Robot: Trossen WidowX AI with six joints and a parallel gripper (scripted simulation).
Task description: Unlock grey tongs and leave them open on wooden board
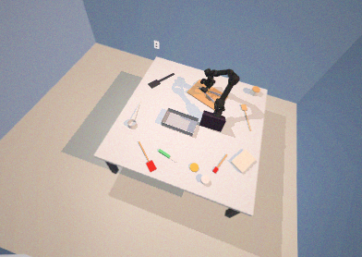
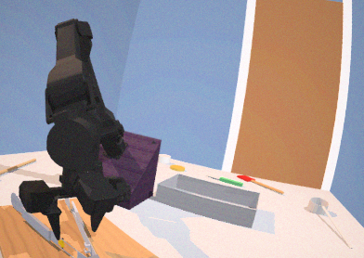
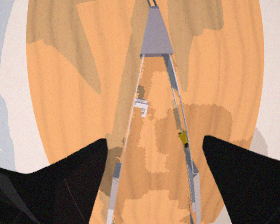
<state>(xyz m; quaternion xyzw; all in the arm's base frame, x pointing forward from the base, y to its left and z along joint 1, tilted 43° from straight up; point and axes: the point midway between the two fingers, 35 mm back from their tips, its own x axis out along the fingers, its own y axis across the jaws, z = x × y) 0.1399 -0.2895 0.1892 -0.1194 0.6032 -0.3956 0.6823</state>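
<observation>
Now: gripper tip 2 cm past the yellow lock piece and 2 cm to the left of it. Round my gripper tip: black spatula (50 cm ahead, 2 cm to the right, 4 cm below); wooden board (2 cm behind, 1 cm to the left, 4 cm below); grey roasting tin (17 cm ahead, 43 cm to the left, 2 cm below).
</observation>
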